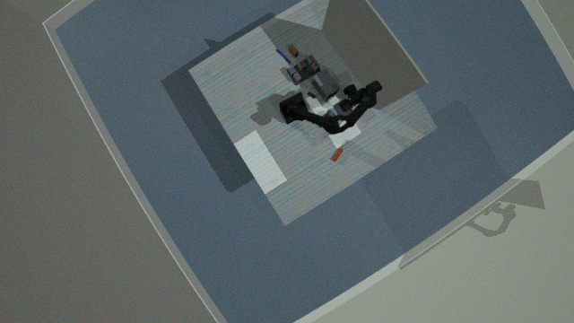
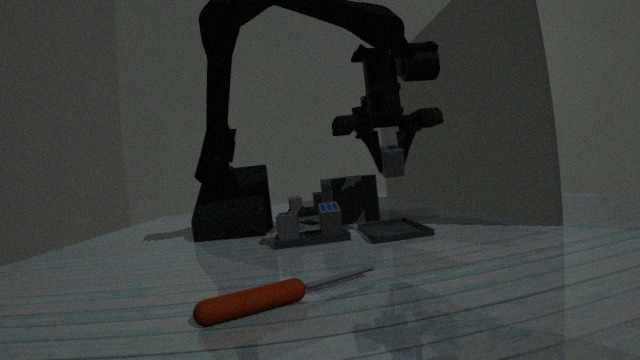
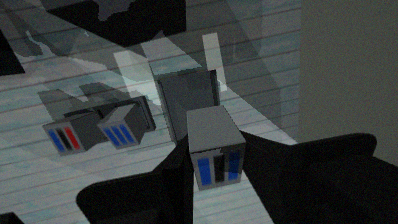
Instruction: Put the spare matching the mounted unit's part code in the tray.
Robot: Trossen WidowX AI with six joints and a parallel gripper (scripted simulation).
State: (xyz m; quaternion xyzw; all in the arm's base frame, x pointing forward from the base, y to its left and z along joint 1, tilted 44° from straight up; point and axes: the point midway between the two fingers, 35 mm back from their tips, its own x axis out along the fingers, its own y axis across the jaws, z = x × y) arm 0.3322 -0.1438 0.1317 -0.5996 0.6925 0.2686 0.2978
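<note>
Now: gripper tip 10 mm past the dark tray and 100 mm above it. Also, from my gripper tip: grey panel: 200 mm ahead, 210 mm to the left, 120 mm above; mounted unit: 40 mm behind, 210 mm to the left, 50 mm below.
</note>
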